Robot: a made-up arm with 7 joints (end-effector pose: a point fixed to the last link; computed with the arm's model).
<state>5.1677 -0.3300 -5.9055 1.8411 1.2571 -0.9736 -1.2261</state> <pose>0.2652 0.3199 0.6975 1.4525 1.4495 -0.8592</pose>
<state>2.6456 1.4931 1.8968 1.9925 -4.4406 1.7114 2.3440</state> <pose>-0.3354 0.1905 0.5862 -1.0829 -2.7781 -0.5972</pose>
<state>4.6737 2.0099 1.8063 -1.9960 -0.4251 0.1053 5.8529</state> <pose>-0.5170 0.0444 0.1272 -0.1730 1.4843 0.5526</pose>
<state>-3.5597 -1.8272 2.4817 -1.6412 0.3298 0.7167 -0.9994</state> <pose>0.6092 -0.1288 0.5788 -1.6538 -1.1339 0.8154</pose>
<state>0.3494 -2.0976 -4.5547 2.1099 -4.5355 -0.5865 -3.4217</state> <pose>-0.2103 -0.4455 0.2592 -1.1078 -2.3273 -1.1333</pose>
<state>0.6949 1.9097 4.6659 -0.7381 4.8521 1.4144 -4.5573</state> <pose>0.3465 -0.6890 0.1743 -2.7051 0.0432 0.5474</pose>
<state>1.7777 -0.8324 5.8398 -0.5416 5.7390 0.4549 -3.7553</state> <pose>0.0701 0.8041 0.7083 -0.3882 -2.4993 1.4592</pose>
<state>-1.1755 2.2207 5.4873 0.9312 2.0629 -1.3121 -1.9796</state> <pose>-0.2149 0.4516 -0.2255 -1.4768 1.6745 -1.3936</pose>
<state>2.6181 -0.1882 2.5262 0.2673 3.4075 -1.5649 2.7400</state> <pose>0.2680 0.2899 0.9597 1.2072 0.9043 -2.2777</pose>
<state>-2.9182 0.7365 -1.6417 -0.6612 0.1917 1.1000 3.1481</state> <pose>-0.5407 0.3351 0.8708 1.8551 1.6658 1.1959</pose>
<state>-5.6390 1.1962 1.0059 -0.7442 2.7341 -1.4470 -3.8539</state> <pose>0.6718 -0.2783 0.6361 -1.2931 0.7413 1.9340</pose>
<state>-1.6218 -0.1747 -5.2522 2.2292 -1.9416 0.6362 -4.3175</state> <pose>0.3542 0.3065 0.3821 1.1883 1.2063 -1.8112</pose>
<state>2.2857 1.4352 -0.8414 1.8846 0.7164 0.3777 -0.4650</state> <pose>0.1424 -0.3720 -0.0840 -0.4334 -0.5938 1.3799</pose>
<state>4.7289 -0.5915 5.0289 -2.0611 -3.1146 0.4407 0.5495</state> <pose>0.4629 -0.1349 0.2352 0.9445 0.4256 -2.9128</pose>
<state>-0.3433 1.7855 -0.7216 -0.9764 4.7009 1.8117 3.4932</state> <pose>0.6354 0.0974 0.4955 2.0802 -0.8744 0.8961</pose>
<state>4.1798 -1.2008 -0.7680 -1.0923 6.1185 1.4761 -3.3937</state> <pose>0.5703 -0.5192 0.3171 -2.0596 0.2300 0.2545</pose>
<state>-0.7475 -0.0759 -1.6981 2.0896 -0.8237 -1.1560 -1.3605</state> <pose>-0.2916 0.3787 0.4889 0.6937 -2.3568 1.6127</pose>
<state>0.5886 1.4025 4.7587 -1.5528 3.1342 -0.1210 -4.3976</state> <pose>-0.0182 -0.7062 0.3665 -1.6375 -0.8575 -1.3943</pose>
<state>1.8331 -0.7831 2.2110 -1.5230 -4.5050 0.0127 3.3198</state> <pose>0.4597 -0.0916 0.7982 -0.2249 -2.1050 -0.7391</pose>
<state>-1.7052 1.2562 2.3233 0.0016 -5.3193 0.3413 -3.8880</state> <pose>-0.1208 0.8591 0.6377 0.9559 2.2475 -0.9987</pose>
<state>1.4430 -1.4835 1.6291 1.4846 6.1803 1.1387 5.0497</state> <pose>-0.5453 0.1890 0.2827 -1.5524 -0.7388 -1.2942</pose>
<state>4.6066 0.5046 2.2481 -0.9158 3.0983 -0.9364 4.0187</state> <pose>-0.3130 0.5233 0.8678 2.0499 -1.7840 0.4912</pose>
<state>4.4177 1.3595 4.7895 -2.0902 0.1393 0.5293 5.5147</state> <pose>0.4794 0.2881 0.3345 -0.3353 -1.6001 0.7851</pose>
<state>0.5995 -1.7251 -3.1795 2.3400 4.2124 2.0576 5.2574</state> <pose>-0.1641 -0.0477 -0.0288 0.8310 1.4688 1.2438</pose>
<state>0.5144 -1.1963 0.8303 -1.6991 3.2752 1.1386 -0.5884</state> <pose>-0.0549 0.4222 0.0507 0.7731 -0.9591 -1.5004</pose>
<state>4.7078 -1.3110 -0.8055 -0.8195 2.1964 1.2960 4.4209</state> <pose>0.4026 -0.6364 0.2703 0.7453 -1.4993 -0.2914</pose>
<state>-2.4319 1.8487 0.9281 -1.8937 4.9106 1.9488 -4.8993</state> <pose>-0.4476 -0.0830 0.3242 0.1719 0.3716 2.3635</pose>
